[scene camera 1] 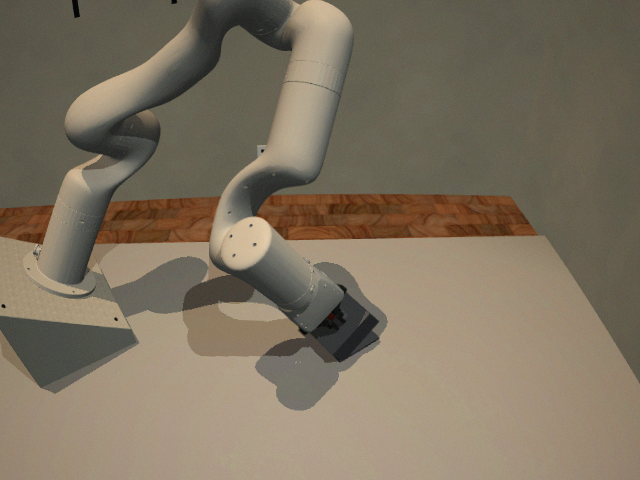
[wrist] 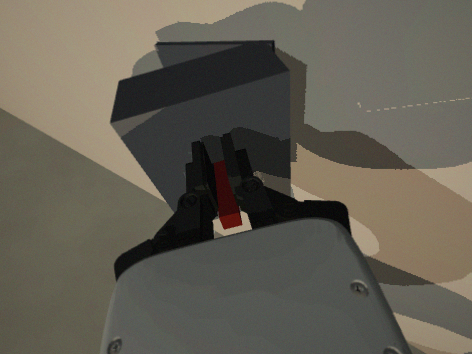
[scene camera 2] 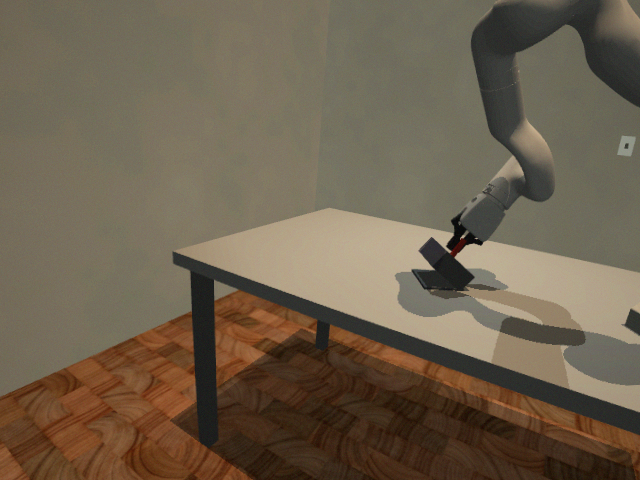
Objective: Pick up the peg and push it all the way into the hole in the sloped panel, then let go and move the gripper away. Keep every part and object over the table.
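Note:
The red peg is a slim square bar, tilted along the gripper's axis. My gripper is shut on the peg, close over the upper face of the sloped panel. The dark grey sloped panel is a thick block tilted over a thin base plate on the table. The peg's far end points at the panel's face. The fingers hide the hole and the peg's far end, so I cannot tell how deep the peg sits.
The pale table carries the panel and the arm's wedge-shaped mount at the left in scene camera 1. The table's near edge and a leg show in scene camera 2. Arm shadows fall around the panel.

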